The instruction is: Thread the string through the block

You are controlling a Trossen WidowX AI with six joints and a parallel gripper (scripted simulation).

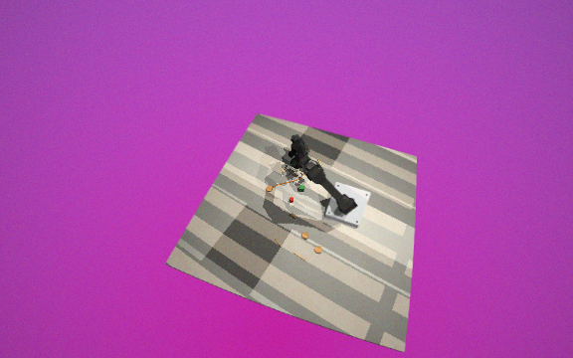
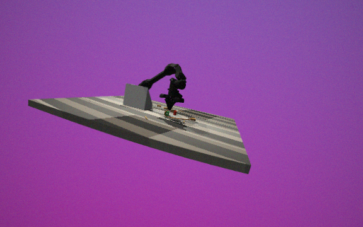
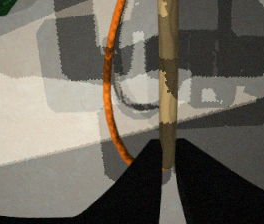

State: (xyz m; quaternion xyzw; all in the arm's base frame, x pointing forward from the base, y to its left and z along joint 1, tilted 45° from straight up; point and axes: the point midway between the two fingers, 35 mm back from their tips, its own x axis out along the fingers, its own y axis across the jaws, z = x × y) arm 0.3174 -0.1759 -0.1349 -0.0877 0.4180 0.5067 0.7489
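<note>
My gripper tip is now 1 cm short of the thin wooden stick and 1 cm to the right of it. Also, from my gripper tip: red object: 1 cm ahead, 22 cm to the left, 5 cm below; green block: 4 cm behind, 12 cm to the left, 5 cm below; round wooden button: 17 cm ahead, 17 cm to the left, 6 cm below.
</note>
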